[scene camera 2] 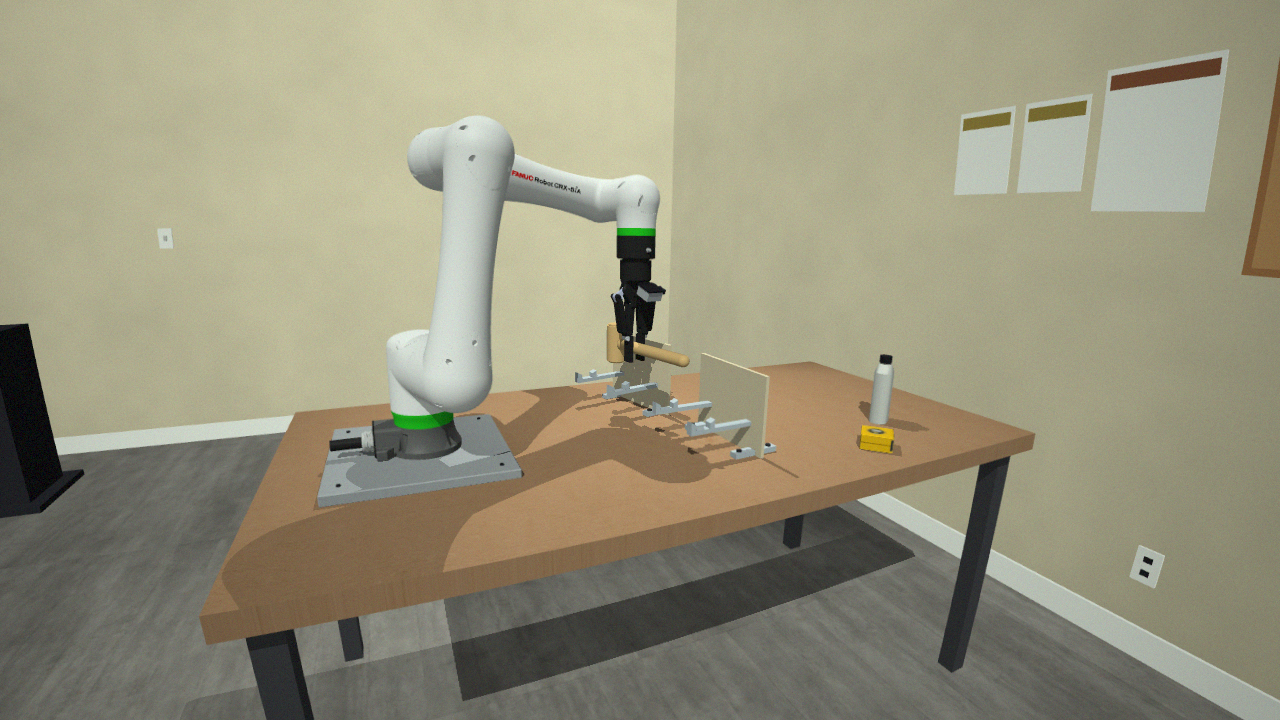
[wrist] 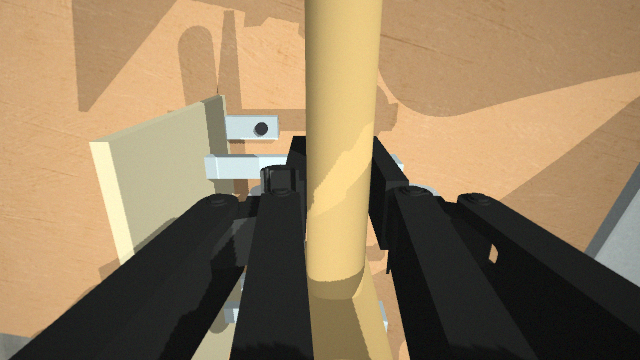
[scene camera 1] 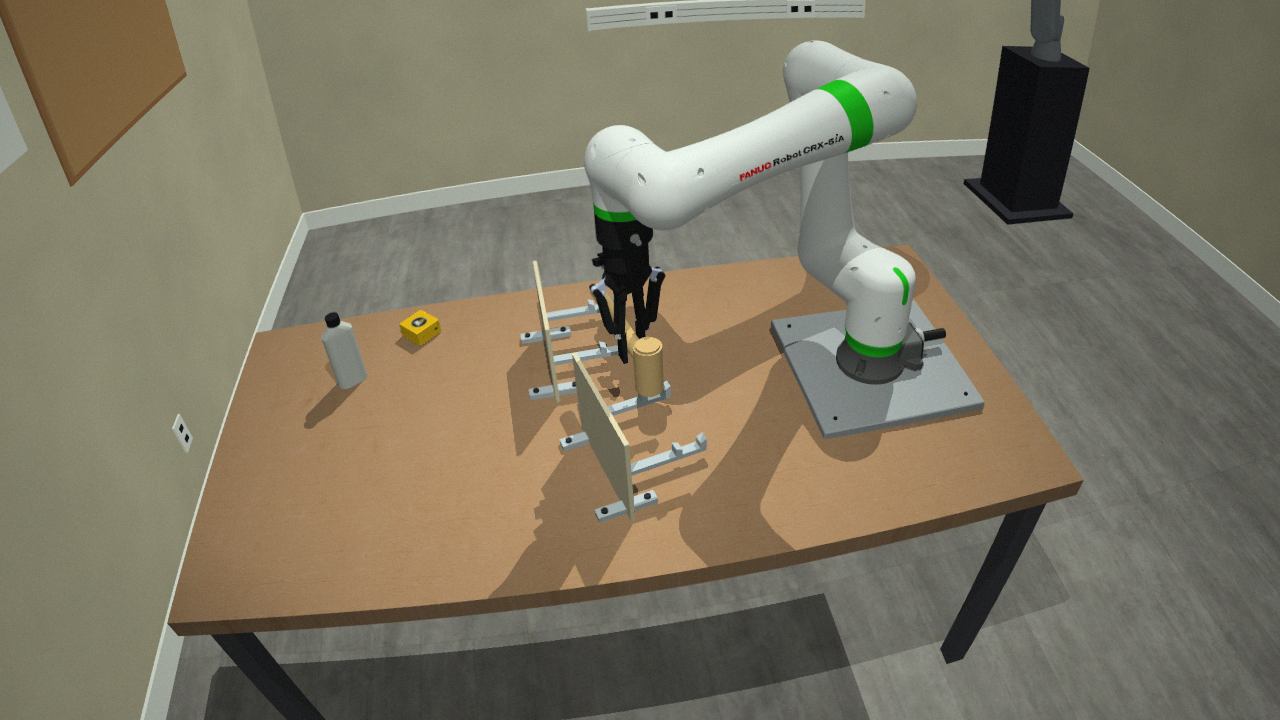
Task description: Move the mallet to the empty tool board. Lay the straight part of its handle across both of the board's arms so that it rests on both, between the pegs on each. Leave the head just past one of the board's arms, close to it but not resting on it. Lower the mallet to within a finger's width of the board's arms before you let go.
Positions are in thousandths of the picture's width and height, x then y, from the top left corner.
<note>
In view: my gripper (scene camera 1: 494, 495), a wooden mallet (scene camera 1: 506, 490), a grey bottle (scene camera 1: 265, 473), a tool board (scene camera 1: 469, 598) and a tool board (scene camera 2: 575, 552).
The wooden mallet shows as well in scene camera 2 (scene camera 2: 521, 495) and in the wrist view (wrist: 534, 143). The grey bottle also shows in scene camera 2 (scene camera 2: 691, 519). My gripper shows as well in scene camera 2 (scene camera 2: 496, 501) and in the wrist view (wrist: 523, 446). The wrist view misses the grey bottle: it is out of frame.
</note>
